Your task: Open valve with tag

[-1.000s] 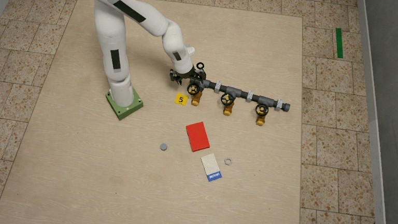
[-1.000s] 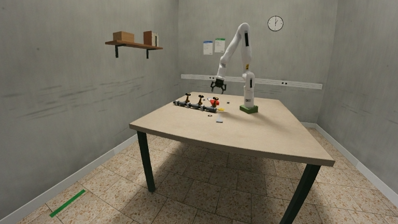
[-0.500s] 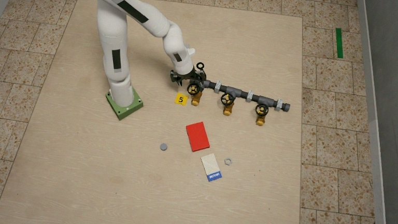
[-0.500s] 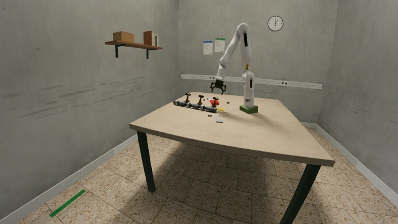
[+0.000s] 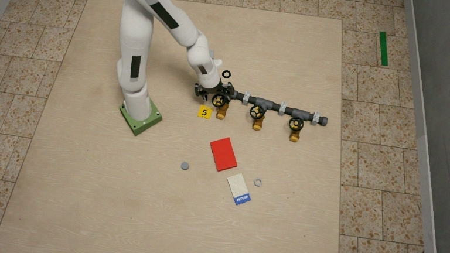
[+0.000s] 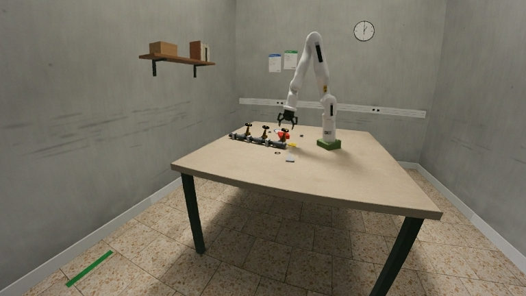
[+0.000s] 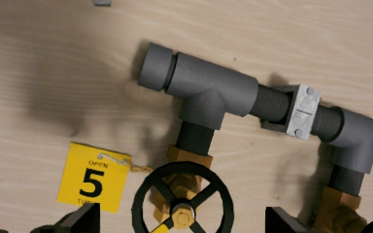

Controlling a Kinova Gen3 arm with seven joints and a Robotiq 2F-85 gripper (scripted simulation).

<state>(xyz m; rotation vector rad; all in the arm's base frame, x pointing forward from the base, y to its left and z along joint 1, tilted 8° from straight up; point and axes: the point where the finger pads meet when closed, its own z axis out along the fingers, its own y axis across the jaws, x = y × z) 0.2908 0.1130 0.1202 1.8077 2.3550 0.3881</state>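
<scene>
Right now the yellow tag is 50 mm behind my hand, 10 mm to the right of it and 130 mm below it. Round my hand: blue card: 190 mm ahead, 290 mm to the right, 130 mm below; then red block: 90 mm ahead, 180 mm to the right, 120 mm below; then grey disc: 40 mm behind, 270 mm to the right, 120 mm below.
</scene>
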